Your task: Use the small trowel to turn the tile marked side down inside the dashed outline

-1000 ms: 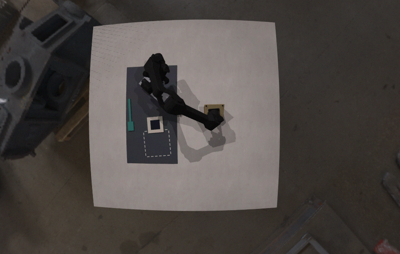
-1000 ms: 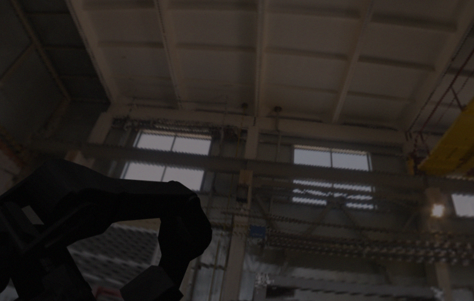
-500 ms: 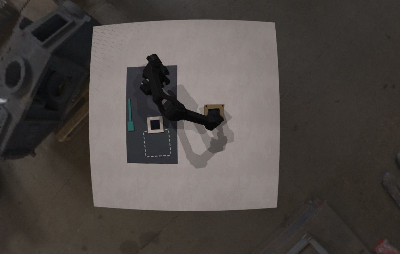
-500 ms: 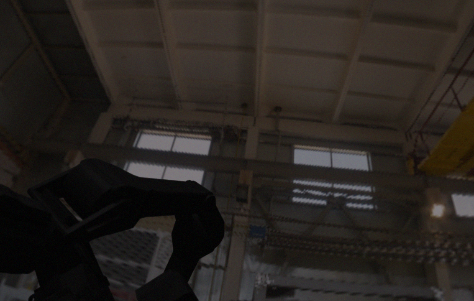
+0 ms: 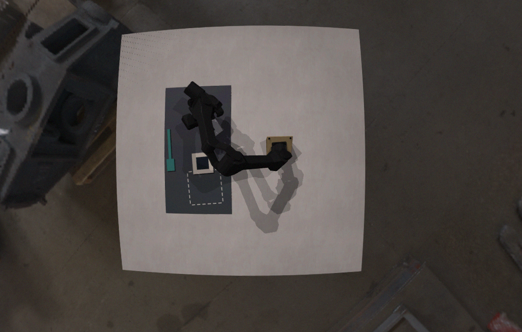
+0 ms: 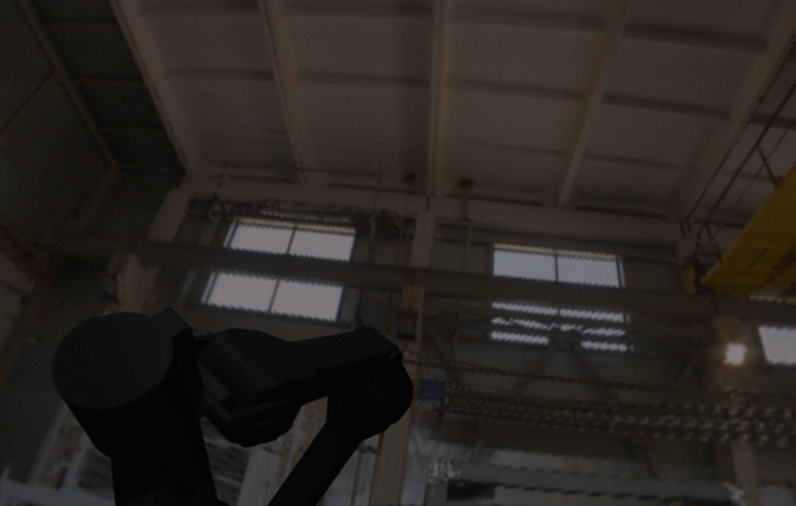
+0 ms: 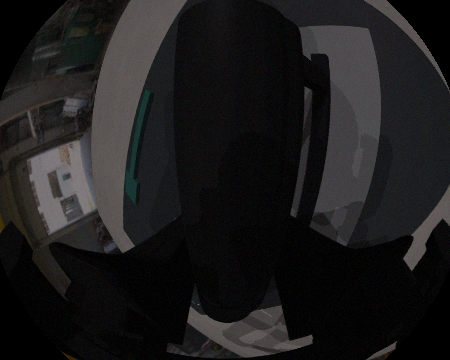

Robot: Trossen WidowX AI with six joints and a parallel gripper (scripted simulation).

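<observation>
The dark mat is 40 mm ahead of my gripper tip, 110 mm to the left of it and 70 mm below it. The rest, counted from my gripper tip: cream tile 10 mm ahead, 180 mm to the left, 50 mm below; then teal trowel 180 mm ahead, 130 mm to the left, 50 mm below.
</observation>
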